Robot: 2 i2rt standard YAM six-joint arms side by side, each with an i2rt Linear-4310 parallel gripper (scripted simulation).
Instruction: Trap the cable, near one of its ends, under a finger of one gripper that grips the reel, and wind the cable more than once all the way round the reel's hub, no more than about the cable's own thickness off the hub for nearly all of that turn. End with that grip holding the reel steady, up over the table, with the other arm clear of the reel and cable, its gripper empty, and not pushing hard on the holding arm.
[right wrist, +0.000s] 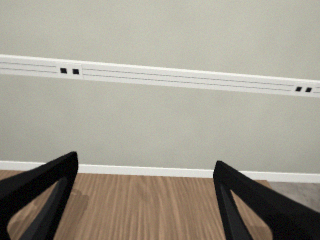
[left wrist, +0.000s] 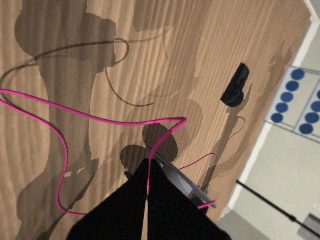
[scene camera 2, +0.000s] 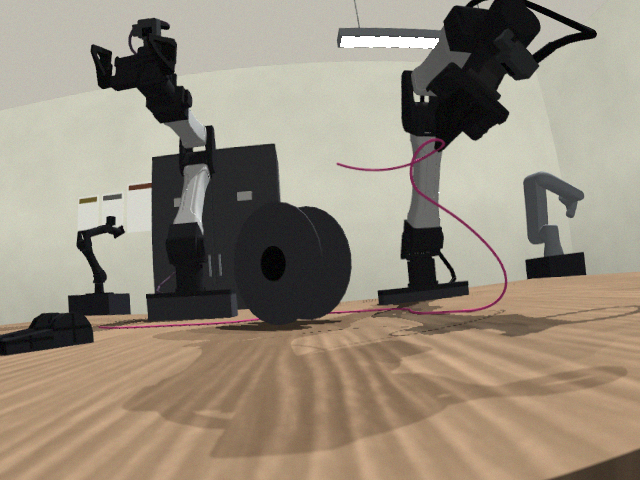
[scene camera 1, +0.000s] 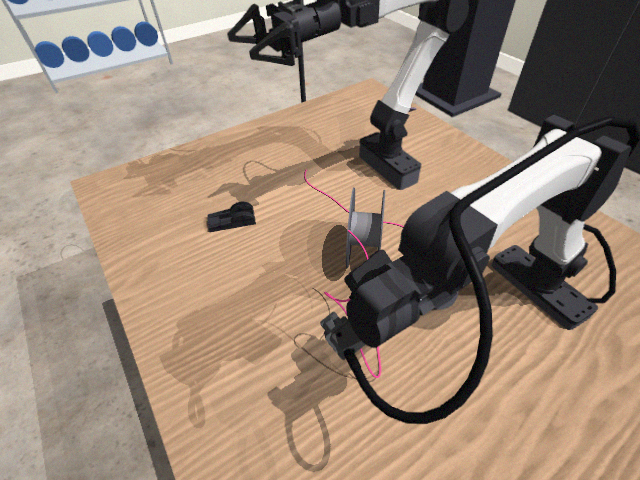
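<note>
The left gripper appears in the left wrist view and in scene camera 1, while the right gripper can be seen in the right wrist view and in scene camera 2. The pictures also include a dark grey reel, along with a small black device.
</note>
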